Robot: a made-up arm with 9 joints.
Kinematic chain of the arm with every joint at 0, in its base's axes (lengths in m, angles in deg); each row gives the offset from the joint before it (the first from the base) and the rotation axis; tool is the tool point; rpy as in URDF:
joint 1: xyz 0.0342 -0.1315 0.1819 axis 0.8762 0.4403 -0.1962
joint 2: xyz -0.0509 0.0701 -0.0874 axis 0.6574 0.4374 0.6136
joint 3: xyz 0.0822 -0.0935 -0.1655 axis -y
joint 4: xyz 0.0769 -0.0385 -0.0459 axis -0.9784 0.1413 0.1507
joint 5: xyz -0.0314 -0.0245 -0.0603 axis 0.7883 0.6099 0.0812
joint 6: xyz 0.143 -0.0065 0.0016 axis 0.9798 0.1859 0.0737
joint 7: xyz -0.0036 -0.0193 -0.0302 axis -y
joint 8: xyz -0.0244 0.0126 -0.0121 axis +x
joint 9: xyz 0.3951 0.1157 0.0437 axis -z
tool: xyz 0.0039 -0.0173 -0.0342 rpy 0 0 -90
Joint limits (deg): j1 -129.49..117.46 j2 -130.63..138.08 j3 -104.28..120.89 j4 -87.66..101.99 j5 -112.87..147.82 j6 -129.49..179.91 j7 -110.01..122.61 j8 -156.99..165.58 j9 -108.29..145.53
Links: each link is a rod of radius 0.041 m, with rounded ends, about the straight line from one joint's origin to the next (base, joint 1, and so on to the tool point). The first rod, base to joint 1, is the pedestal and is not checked.
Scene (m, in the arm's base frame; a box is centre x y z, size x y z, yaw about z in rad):
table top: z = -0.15
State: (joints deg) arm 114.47 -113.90 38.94 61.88 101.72 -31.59 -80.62 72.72 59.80
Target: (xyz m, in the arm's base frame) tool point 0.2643 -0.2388 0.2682
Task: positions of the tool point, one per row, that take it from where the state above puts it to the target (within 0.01 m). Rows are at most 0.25 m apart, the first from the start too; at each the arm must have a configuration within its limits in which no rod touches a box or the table.
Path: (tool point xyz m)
1: -0.6061 -0.3157 0.0730
2: -0.6179 -0.2768 0.1445
3: -0.6129 -0.2034 0.1735
4: -0.5862 -0.1229 0.1516
5: -0.4970 -0.2977 0.0298
6: -0.3188 -0.4334 -0.0207
7: -0.0991 -0.4783 0.0006
8: 0.0977 -0.4143 0.0750
9: 0.1763 -0.3298 0.1171
10: 0.2299 -0.2645 0.1861
11: 0.2643 -0.2388 0.2682

